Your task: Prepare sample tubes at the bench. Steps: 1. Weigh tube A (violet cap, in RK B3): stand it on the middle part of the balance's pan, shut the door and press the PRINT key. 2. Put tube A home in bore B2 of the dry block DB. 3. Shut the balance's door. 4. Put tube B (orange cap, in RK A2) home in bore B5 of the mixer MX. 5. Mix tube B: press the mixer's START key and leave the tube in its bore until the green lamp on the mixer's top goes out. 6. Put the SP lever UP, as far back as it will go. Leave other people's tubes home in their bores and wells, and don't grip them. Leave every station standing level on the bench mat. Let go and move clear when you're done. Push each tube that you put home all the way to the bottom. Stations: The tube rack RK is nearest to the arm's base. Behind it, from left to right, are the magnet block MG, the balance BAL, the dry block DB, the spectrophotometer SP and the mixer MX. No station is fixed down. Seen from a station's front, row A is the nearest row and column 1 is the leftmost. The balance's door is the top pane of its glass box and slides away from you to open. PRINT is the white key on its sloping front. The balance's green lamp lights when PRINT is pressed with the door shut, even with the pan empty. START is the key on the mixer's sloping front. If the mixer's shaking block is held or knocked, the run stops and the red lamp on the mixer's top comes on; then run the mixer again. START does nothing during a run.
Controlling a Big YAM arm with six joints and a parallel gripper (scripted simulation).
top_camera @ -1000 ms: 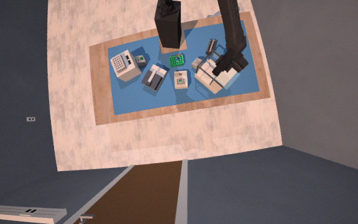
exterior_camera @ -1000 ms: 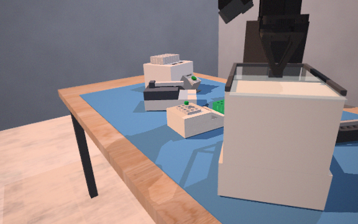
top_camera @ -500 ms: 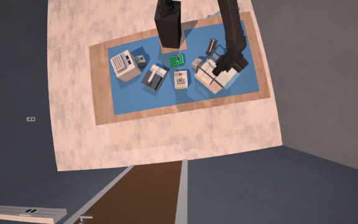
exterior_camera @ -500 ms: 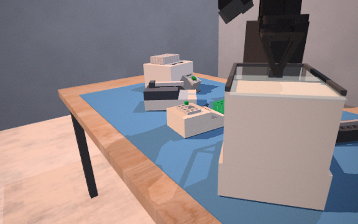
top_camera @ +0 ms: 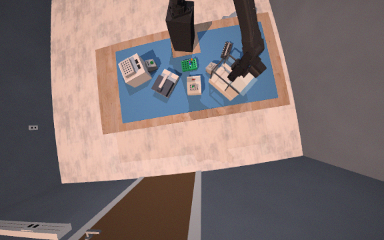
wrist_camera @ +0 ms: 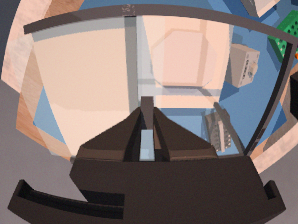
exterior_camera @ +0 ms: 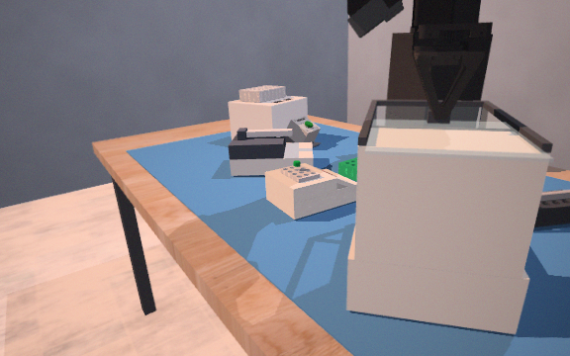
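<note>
My gripper is now 30 mm short of the balance door, 10 mm to the right of it and 10 mm above it. The rest, counted from my hand: dry block (270 mm to the right, 190 mm below, 90 mm behind); blue-capped tube (270 mm behind, 240 mm to the right, 190 mm below); magnet block (280 mm behind, 200 mm below, 90 mm to the left).
</note>
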